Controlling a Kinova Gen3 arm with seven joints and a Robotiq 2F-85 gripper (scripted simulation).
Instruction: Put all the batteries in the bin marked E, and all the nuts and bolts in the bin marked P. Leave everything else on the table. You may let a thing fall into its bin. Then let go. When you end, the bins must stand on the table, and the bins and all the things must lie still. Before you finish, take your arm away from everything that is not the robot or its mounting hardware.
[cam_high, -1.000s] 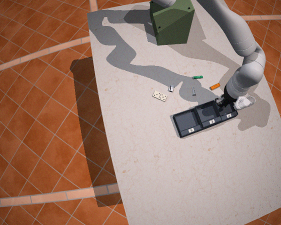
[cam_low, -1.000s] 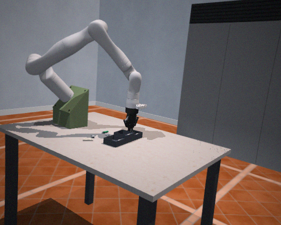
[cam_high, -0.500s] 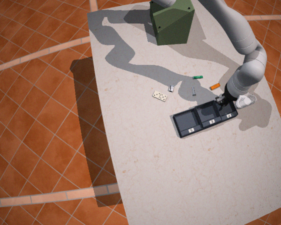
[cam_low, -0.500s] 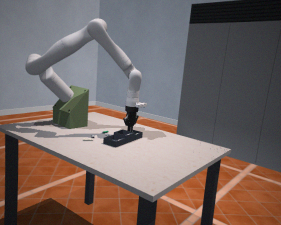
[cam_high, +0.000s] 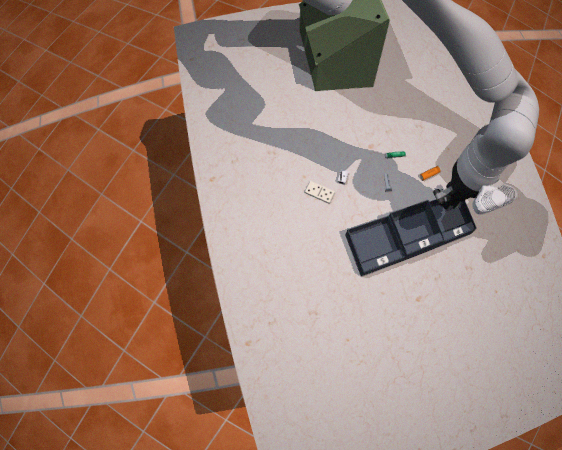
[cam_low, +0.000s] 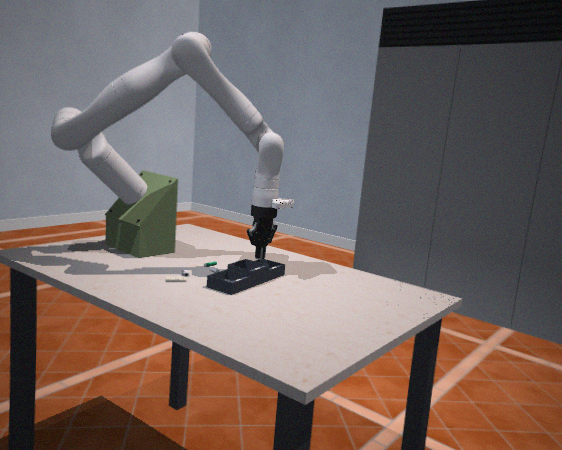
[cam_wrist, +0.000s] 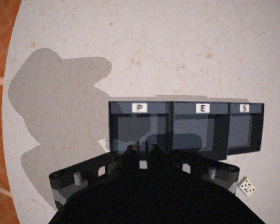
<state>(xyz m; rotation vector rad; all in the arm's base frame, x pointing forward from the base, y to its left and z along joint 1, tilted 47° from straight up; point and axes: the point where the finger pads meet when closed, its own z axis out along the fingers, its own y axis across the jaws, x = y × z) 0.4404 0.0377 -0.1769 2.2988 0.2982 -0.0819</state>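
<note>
Now: hand 9 cm past the orange battery, 1 cm to the left of it and 6 cm above it. Round my hand: green battery: 13 cm behind, 8 cm to the right, 6 cm below; then bolt: 7 cm behind, 11 cm to the right, 6 cm below; then bin tray: 3 cm ahead, 7 cm to the right, 4 cm below.
</note>
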